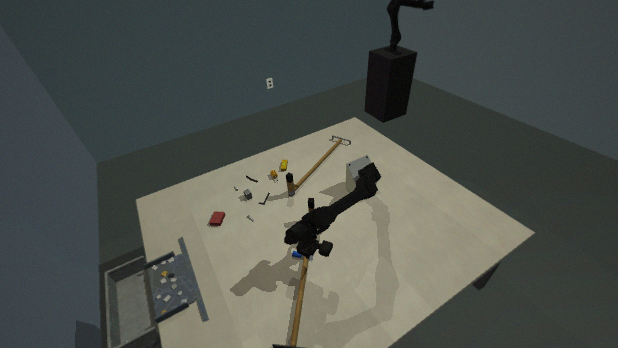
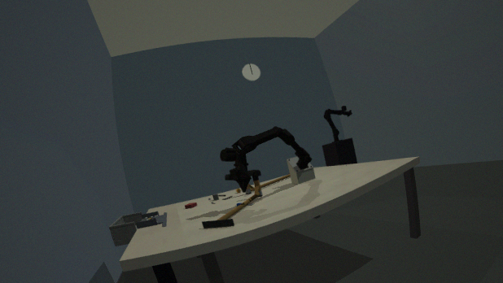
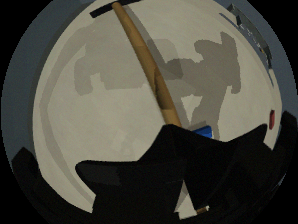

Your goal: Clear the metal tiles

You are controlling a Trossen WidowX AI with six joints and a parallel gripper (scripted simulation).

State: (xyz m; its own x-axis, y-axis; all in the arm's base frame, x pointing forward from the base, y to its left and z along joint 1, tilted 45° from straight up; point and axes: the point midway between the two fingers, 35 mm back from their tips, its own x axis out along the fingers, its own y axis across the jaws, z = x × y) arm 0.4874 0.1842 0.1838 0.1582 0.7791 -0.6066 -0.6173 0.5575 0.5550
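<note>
The long scraper lies 2 cm below my gripper tip and 2 cm ahead of it. The rest, counted from my gripper tip: black hex key (48 cm to the right, 8 cm below, 1 cm ahead); then blue piece (7 cm to the right, 7 cm below); then red block (48 cm to the right, 26 cm ahead, 7 cm below).
</note>
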